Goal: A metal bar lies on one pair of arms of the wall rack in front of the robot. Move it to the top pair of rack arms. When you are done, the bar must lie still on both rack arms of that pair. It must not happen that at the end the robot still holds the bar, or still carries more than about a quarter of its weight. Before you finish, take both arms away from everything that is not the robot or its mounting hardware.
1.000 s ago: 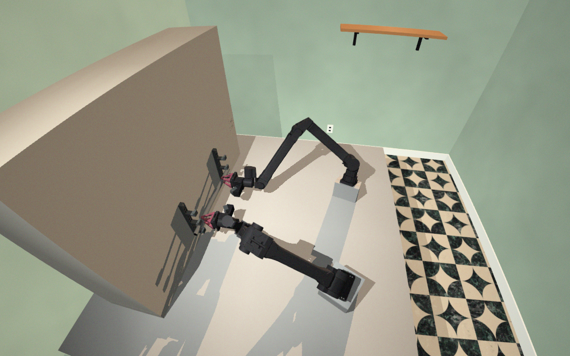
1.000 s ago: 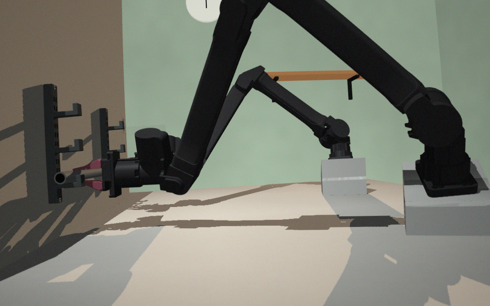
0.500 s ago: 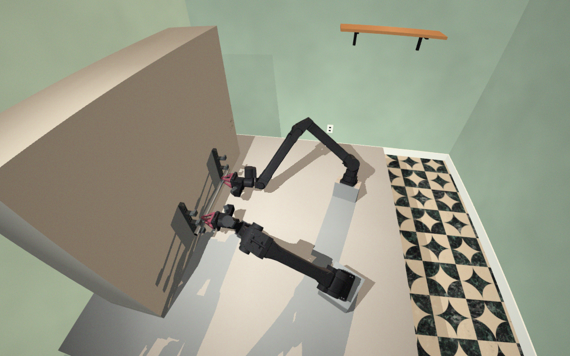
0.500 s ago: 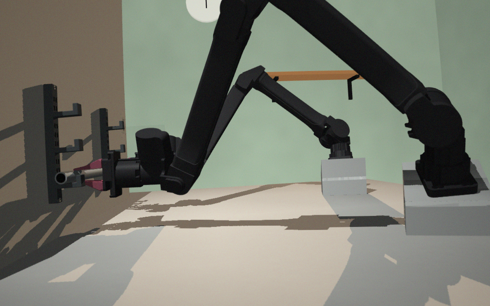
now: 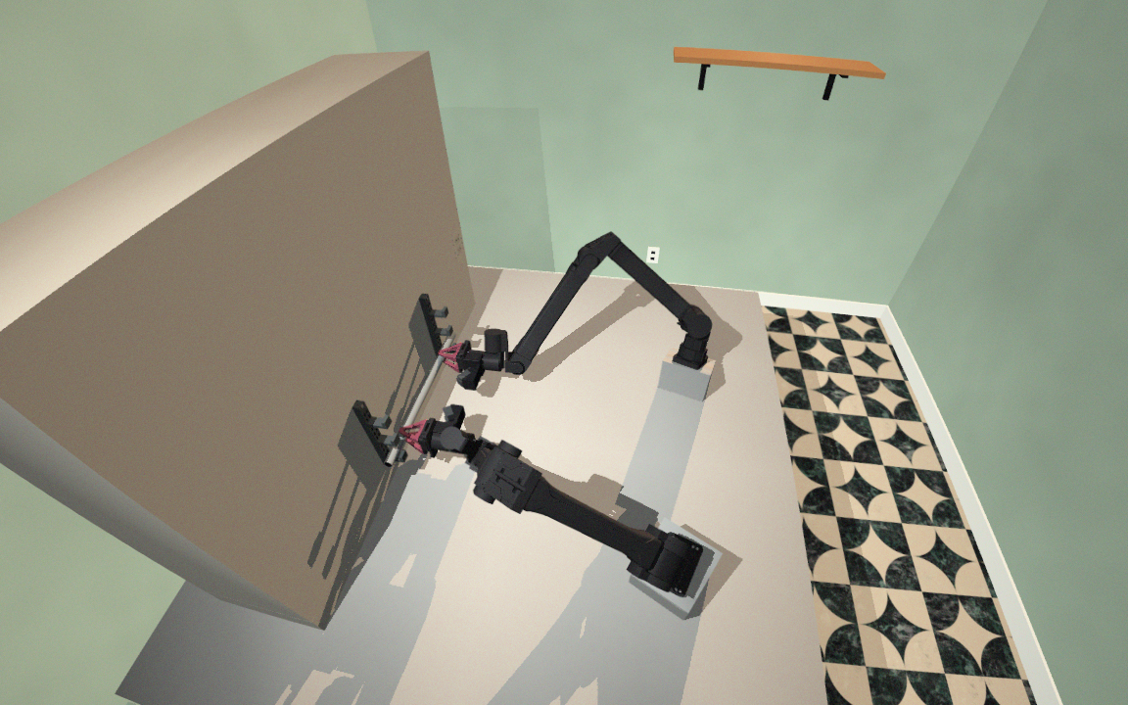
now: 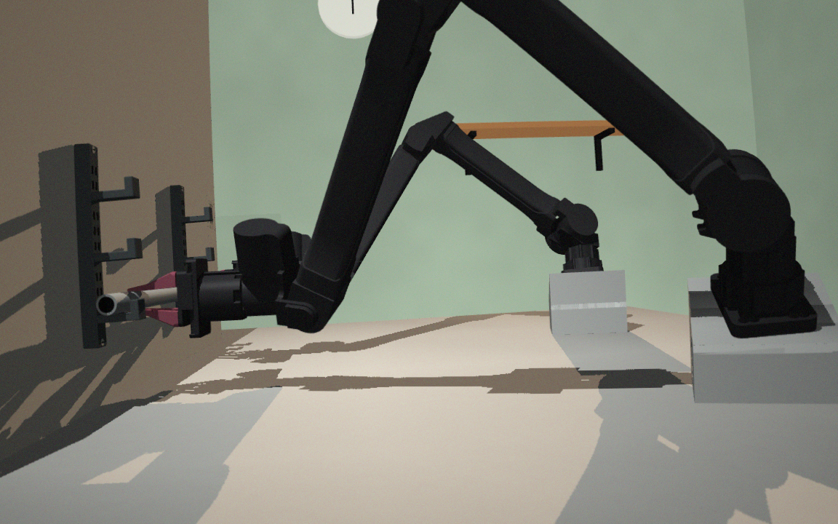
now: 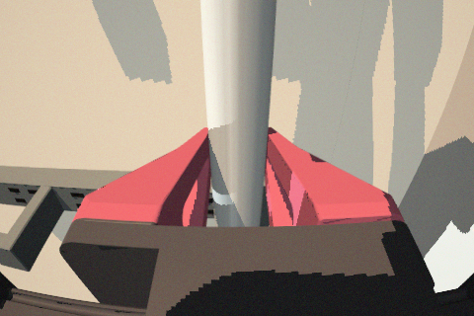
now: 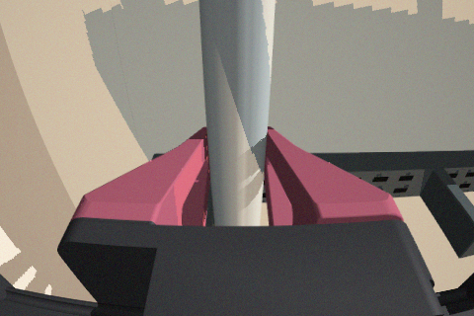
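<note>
Right now my left hand is 1 cm short of the grey metal bar and 15 cm to the left of it. From my left hand the other things lie so: tall tan wall panel: 20 cm ahead, 10 cm to the right, 32 cm above.
My right hand is 10 mm past the grey metal bar and 150 mm to the right of it. Also, from my right hand: tall tan wall panel (180 mm ahead, 190 mm to the left, 320 mm above).
</note>
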